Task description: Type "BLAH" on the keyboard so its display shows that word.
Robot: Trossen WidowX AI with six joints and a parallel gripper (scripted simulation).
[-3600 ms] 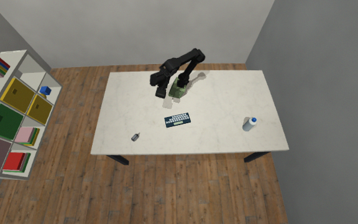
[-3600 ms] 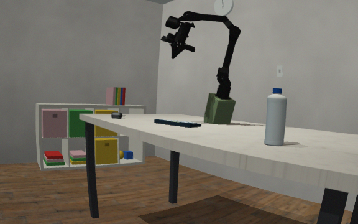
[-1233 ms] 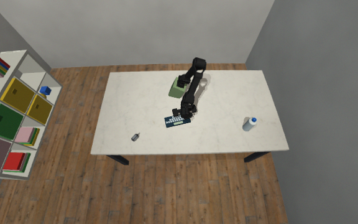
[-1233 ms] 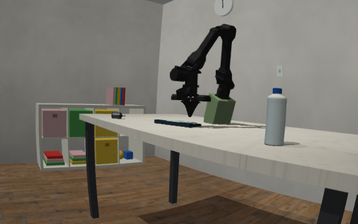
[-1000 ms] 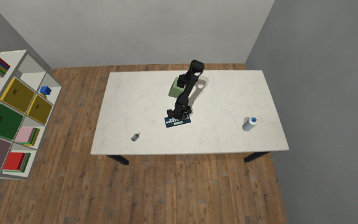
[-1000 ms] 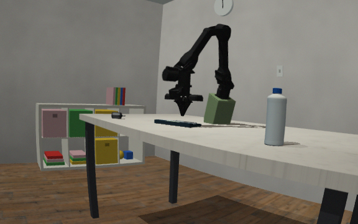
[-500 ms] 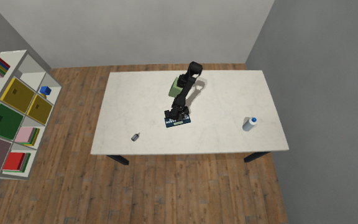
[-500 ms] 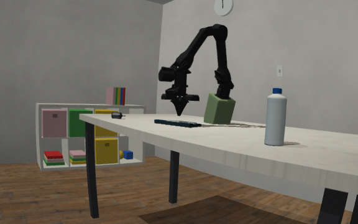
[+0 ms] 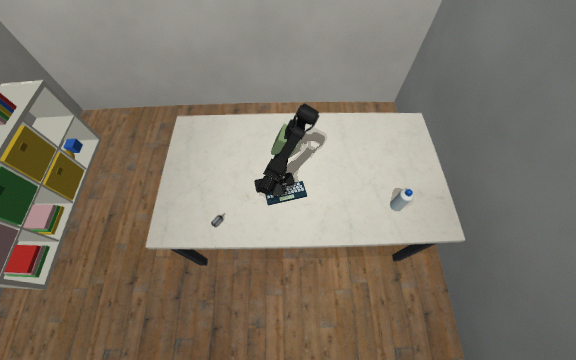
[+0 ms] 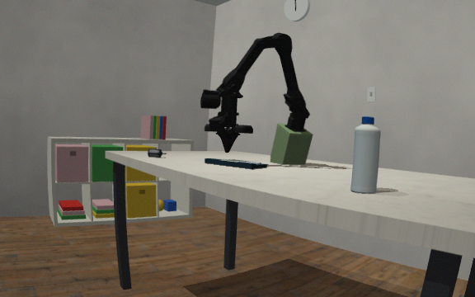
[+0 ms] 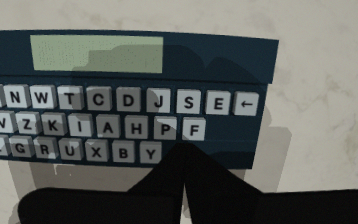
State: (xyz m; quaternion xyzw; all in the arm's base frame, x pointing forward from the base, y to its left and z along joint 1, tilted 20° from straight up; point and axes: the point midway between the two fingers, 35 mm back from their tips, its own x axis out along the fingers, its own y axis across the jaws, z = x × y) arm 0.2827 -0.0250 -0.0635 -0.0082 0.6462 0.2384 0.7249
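My gripper is now 6 cm above the left-arrow key, 3 cm to the left of it and 3 cm short of it. The rest, counted from my hand: dark grey object: 26 cm to the right, 19 cm ahead, 6 cm below; then white bottle: 64 cm to the left, 1 cm behind.
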